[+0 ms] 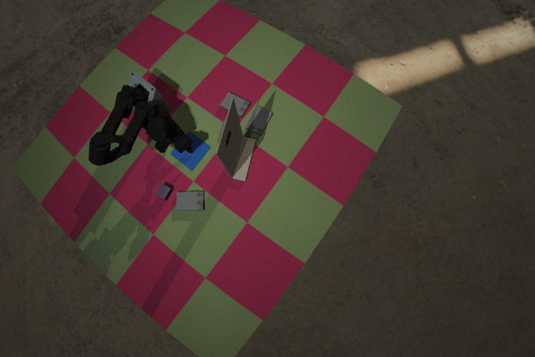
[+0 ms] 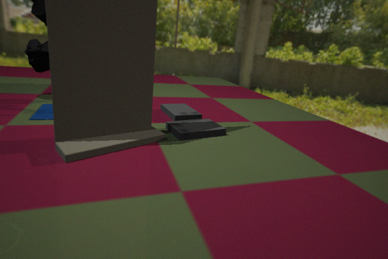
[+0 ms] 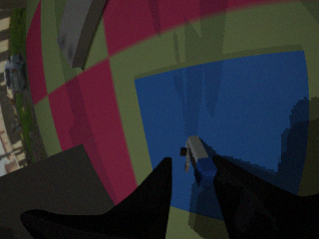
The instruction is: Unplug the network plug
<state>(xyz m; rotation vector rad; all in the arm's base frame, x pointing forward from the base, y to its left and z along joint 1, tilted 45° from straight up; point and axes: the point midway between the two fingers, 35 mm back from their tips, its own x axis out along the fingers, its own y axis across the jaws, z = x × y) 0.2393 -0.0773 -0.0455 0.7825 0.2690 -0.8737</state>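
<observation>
Right now the plug is right at my gripper tip. From my gripper tip the other things lie so: panel (170 mm ahead, 140 mm above, 100 mm to the left); then blue marked square (20 mm below, 10 mm behind).
</observation>
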